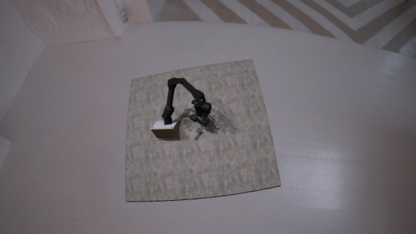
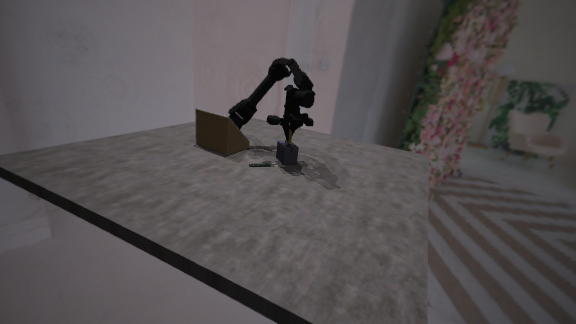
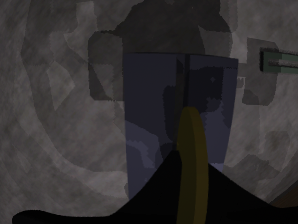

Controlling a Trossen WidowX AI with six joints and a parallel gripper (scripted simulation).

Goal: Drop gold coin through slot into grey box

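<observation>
The gold coin is 10 mm below my gripper tip.
</observation>
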